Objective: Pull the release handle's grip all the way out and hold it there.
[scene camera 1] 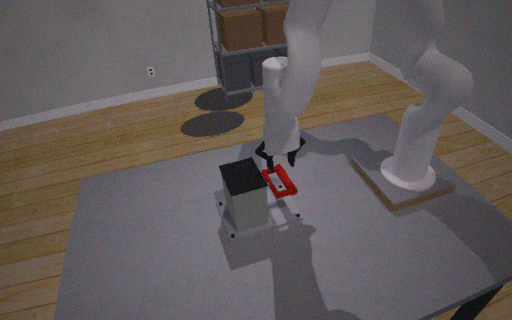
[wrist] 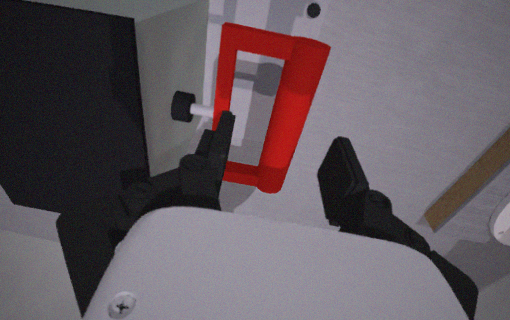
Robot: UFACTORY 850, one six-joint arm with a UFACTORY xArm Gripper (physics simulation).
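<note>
The release handle is a red rectangular frame with a thick grip bar on the side away from the box. The pale green box has a black top and stands upright. In the wrist view, a white rod with a black collar shows between box and frame. My gripper is partly open and empty, above the handle's far end. In the wrist view, one finger overlaps the frame's box-side bar and the other is apart, beyond the grip bar. Whether either touches is unclear.
The box stands on a pale base plate with dark bolts, on a grey table. The arm's wood-edged base board is to the right. A shelf rack with boxes stands behind the table.
</note>
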